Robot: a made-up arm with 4 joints. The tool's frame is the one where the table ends. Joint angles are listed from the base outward.
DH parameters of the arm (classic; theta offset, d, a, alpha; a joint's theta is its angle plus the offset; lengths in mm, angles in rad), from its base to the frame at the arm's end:
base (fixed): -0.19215 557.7 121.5 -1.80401
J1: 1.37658 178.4 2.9 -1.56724
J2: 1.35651 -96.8 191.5 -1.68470
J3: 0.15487 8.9 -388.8 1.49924
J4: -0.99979 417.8 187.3 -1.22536
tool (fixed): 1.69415 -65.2 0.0 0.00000
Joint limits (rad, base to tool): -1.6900..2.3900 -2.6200..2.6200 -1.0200..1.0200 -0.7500..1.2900
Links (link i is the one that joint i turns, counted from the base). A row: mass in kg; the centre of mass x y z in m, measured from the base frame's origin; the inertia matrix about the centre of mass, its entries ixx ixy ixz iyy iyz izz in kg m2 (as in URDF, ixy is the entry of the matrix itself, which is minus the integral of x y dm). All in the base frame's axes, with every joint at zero. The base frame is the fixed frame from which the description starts. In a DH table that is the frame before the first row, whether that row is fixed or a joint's. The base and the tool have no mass.
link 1: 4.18; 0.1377 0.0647 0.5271; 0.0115 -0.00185 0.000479 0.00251 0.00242 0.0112
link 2: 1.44; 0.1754 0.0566 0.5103; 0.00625 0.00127 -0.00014 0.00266 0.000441 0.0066
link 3: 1.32; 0.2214 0.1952 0.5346; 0.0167 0.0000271 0 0.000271 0.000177 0.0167
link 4: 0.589; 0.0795 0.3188 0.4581; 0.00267 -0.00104 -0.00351 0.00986 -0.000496 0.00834
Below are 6 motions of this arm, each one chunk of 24 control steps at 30 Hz.
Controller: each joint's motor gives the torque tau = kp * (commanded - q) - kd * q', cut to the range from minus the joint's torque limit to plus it. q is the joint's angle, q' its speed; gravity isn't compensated. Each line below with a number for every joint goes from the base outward.
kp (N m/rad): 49 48 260 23
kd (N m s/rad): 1.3 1.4 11 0.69
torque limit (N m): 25 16 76 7.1
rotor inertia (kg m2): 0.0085 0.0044 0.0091 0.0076
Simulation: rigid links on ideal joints. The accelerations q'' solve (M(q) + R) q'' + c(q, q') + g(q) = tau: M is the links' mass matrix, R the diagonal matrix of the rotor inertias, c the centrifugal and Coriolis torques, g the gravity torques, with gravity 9.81 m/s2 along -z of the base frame. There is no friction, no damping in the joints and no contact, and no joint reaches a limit. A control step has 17 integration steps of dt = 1/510 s. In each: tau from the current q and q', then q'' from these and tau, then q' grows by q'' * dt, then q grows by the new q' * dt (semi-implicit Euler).
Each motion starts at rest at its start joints. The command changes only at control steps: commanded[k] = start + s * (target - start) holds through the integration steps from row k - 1 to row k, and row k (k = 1, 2, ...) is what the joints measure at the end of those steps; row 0 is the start. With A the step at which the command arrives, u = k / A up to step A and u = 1 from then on. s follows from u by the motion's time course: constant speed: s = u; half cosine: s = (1 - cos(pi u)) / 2; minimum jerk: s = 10 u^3 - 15 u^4 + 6 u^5; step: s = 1 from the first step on.
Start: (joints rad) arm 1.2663 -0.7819 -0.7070 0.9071
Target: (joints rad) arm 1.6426 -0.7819 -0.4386 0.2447
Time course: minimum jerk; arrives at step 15
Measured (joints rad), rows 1 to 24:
1: 1.2679 -0.7825 -0.7138 0.9031
2: 1.2808 -0.7833 -0.7173 0.8925
3: 1.3030 -0.7831 -0.7138 0.8725
4: 1.3309 -0.7821 -0.7031 0.8375
5: 1.3629 -0.7810 -0.6853 0.7856
6: 1.3984 -0.7799 -0.6610 0.7189
7: 1.4375 -0.7789 -0.6319 0.6419
8: 1.4795 -0.7779 -0.6001 0.5599
9: 1.5226 -0.7769 -0.5679 0.4787
10: 1.5640 -0.7761 -0.5377 0.4038
11: 1.5999 -0.7757 -0.5115 0.3402
12: 1.6272 -0.7758 -0.4905 0.2913
13: 1.6439 -0.7765 -0.4756 0.2590
14: 1.6503 -0.7774 -0.4665 0.2425
15: 1.6493 -0.7784 -0.4620 0.2377
16: 1.6452 -0.7793 -0.4599 0.2379
17: 1.6416 -0.7798 -0.4587 0.2386
18: 1.6402 -0.7800 -0.4582 0.2389
19: 1.6409 -0.7799 -0.4581 0.2388
20: 1.6428 -0.7796 -0.4583 0.2387
21: 1.6448 -0.7793 -0.4586 0.2385
22: 1.6461 -0.7790 -0.4589 0.2384
23: 1.6464 -0.7789 -0.4590 0.2383
24: 1.6460 -0.7790 -0.4590 0.2383

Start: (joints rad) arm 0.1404 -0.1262 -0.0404 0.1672
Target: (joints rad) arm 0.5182 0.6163 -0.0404 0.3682
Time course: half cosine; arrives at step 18
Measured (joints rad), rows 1 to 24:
1: 0.1507 -0.1196 -0.0400 0.1657
2: 0.1666 -0.1051 -0.0407 0.1673
3: 0.1818 -0.0826 -0.0416 0.1727
4: 0.1983 -0.0501 -0.0422 0.1810
5: 0.2190 -0.0072 -0.0427 0.1918
6: 0.2443 0.0443 -0.0434 0.2046
7: 0.2732 0.1023 -0.0444 0.2189
8: 0.3044 0.1645 -0.0455 0.2344
9: 0.3366 0.2291 -0.0466 0.2506
10: 0.3688 0.2943 -0.0476 0.2671
11: 0.4003 0.3583 -0.0484 0.2834
12: 0.4302 0.4192 -0.0491 0.2991
13: 0.4577 0.4750 -0.0497 0.3137
14: 0.4819 0.5239 -0.0501 0.3267
15: 0.5021 0.5646 -0.0504 0.3376
16: 0.5176 0.5957 -0.0506 0.3460
17: 0.5278 0.6164 -0.0507 0.3518
18: 0.5325 0.6261 -0.0508 0.3546
19: 0.5327 0.6266 -0.0509 0.3548
20: 0.5314 0.6229 -0.0512 0.3539
21: 0.5305 0.6197 -0.0514 0.3531
22: 0.5305 0.6187 -0.0514 0.3530
23: 0.5308 0.6192 -0.0514 0.3532
24: 0.5310 0.6200 -0.0514 0.3534

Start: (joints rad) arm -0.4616 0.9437 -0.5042 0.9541
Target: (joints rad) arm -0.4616 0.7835 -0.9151 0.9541
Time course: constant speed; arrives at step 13
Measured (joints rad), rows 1 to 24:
1: -0.4401 0.9338 -0.5150 0.9461
2: -0.4035 0.9198 -0.5357 0.9411
3: -0.3745 0.9082 -0.5618 0.9411
4: -0.3616 0.8979 -0.5911 0.9411
5: -0.3629 0.8865 -0.6226 0.9401
6: -0.3720 0.8730 -0.6551 0.9393
7: -0.3824 0.8582 -0.6878 0.9392
8: -0.3896 0.8433 -0.7201 0.9399
9: -0.3918 0.8290 -0.7520 0.9407
10: -0.3893 0.8155 -0.7834 0.9412
11: -0.3835 0.8026 -0.8146 0.9413
12: -0.3765 0.7898 -0.8458 0.9412
13: -0.3700 0.7767 -0.8770 0.9410
14: -0.3702 0.7710 -0.8943 0.9401
15: -0.3738 0.7706 -0.8999 0.9402
16: -0.3765 0.7710 -0.9013 0.9410
17: -0.3766 0.7707 -0.9014 0.9416
18: -0.3743 0.7704 -0.9012 0.9418
19: -0.3709 0.7703 -0.9009 0.9416
20: -0.3674 0.7705 -0.9006 0.9414
21: -0.3647 0.7707 -0.9005 0.9411
22: -0.3635 0.7708 -0.9004 0.9410
23: -0.3636 0.7708 -0.9003 0.9410
24: -0.3648 0.7707 -0.9004 0.9411

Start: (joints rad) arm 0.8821 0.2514 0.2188 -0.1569
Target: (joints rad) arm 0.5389 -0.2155 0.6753 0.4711
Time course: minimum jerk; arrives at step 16
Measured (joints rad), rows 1 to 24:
1: 0.8758 0.2493 0.2131 -0.1541
2: 0.8652 0.2464 0.2094 -0.1511
3: 0.8528 0.2377 0.2151 -0.1385
4: 0.8361 0.2172 0.2318 -0.1107
5: 0.8132 0.1832 0.2595 -0.0680
6: 0.7842 0.1377 0.2970 -0.0125
7: 0.7496 0.0840 0.3428 0.0532
8: 0.7108 0.0259 0.3945 0.1254
9: 0.6689 -0.0329 0.4490 0.1997
10: 0.6257 -0.0891 0.5030 0.2712
11: 0.5833 -0.1400 0.5531 0.3355
12: 0.5443 -0.1830 0.5966 0.3887
13: 0.5117 -0.2164 0.6311 0.4286
14: 0.4881 -0.2391 0.6554 0.4543
15: 0.4752 -0.2513 0.6697 0.4670
16: 0.4731 -0.2550 0.6757 0.4703
17: 0.4791 -0.2541 0.6767 0.4695
18: 0.4883 -0.2522 0.6758 0.4685
19: 0.4956 -0.2510 0.6746 0.4681
20: 0.4987 -0.2506 0.6738 0.4681
21: 0.4977 -0.2506 0.6736 0.4681
22: 0.4947 -0.2509 0.6739 0.4681
23: 0.4919 -0.2511 0.6742 0.4681
24: 0.4904 -0.2513 0.6745 0.4682

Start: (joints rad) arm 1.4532 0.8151 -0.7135 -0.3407
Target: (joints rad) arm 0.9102 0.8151 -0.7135 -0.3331
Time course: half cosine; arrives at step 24
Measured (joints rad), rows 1 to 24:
1: 1.4572 0.8126 -0.7200 -0.3467
2: 1.4578 0.8114 -0.7254 -0.3551
3: 1.4516 0.8119 -0.7272 -0.3571
4: 1.4393 0.8127 -0.7273 -0.3556
5: 1.4219 0.8131 -0.7272 -0.3542
6: 1.4000 0.8131 -0.7271 -0.3538
7: 1.3744 0.8126 -0.7271 -0.3538
8: 1.3459 0.8121 -0.7272 -0.3538
9: 1.3151 0.8117 -0.7272 -0.3537
10: 1.2830 0.8114 -0.7272 -0.3534
11: 1.2501 0.8112 -0.7270 -0.3531
12: 1.2168 0.8111 -0.7268 -0.3527
13: 1.1835 0.8110 -0.7266 -0.3522
14: 1.1506 0.8108 -0.7262 -0.3518
15: 1.1185 0.8106 -0.7259 -0.3513
16: 1.0876 0.8103 -0.7256 -0.3509
17: 1.0587 0.8100 -0.7253 -0.3505
18: 1.0322 0.8097 -0.7250 -0.3502
19: 1.0087 0.8094 -0.7247 -0.3498
20: 0.9887 0.8091 -0.7244 -0.3495
21: 0.9725 0.8089 -0.7242 -0.3493
22: 0.9606 0.8087 -0.7239 -0.3491
23: 0.9529 0.8086 -0.7237 -0.3489
24: 0.9497 0.8085 -0.7236 -0.3488

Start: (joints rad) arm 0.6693 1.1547 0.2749 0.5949
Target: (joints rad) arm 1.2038 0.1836 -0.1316 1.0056
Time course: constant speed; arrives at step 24
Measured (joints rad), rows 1 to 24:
1: 0.6812 1.1367 0.2592 0.5996
2: 0.6946 1.0969 0.2386 0.6118
3: 0.7130 1.0502 0.2193 0.6261
4: 0.7377 1.0054 0.2017 0.6425
5: 0.7650 0.9638 0.1853 0.6612
6: 0.7915 0.9238 0.1691 0.6802
7: 0.8155 0.8841 0.1525 0.6982
8: 0.8378 0.8442 0.1356 0.7152
9: 0.8598 0.8042 0.1184 0.7317
10: 0.8823 0.7641 0.1013 0.7485
11: 0.9054 0.7239 0.0844 0.7656
12: 0.9287 0.6836 0.0674 0.7830
13: 0.9520 0.6433 0.0505 0.8004
14: 0.9750 0.6030 0.0336 0.8177
15: 0.9980 0.5628 0.0166 0.8349
16: 1.0208 0.5226 -0.0004 0.8521
17: 1.0437 0.4824 -0.0174 0.8694
18: 1.0666 0.4421 -0.0343 0.8867
19: 1.0895 0.4018 -0.0513 0.9040
20: 1.1123 0.3615 -0.0684 0.9213
21: 1.1351 0.3212 -0.0854 0.9387
22: 1.1579 0.2808 -0.1024 0.9560
23: 1.1806 0.2405 -0.1194 0.9734
24: 1.2032 0.2001 -0.1364 0.9907

